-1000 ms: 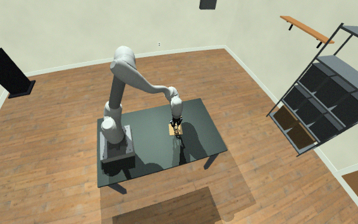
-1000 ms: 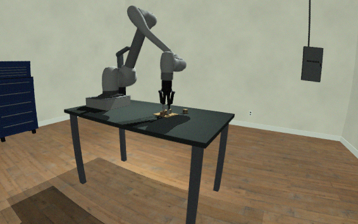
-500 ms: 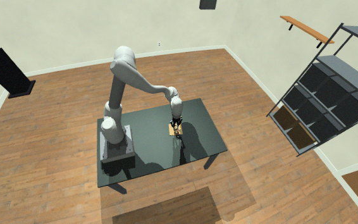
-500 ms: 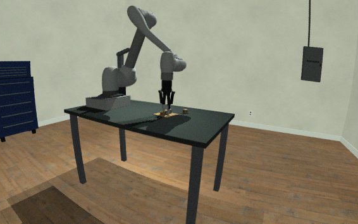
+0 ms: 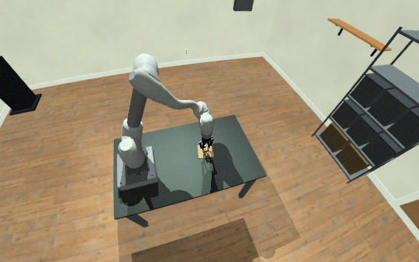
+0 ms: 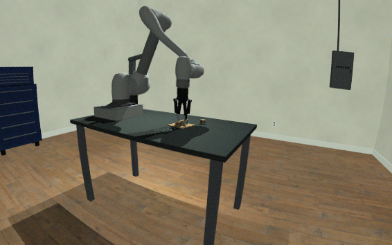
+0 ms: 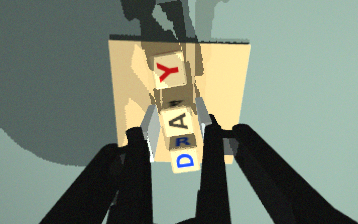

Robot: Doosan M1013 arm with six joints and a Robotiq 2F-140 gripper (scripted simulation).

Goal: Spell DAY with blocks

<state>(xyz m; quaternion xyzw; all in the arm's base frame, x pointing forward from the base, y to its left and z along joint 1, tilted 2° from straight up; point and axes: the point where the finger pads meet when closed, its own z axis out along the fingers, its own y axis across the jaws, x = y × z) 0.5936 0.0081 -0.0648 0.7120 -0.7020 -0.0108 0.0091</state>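
Now: hand 40 mm above the tan mat. From my hand the other things lie so: blue D block: 50 mm to the left, 20 mm below; then red Y block: 50 mm to the right, 20 mm below.
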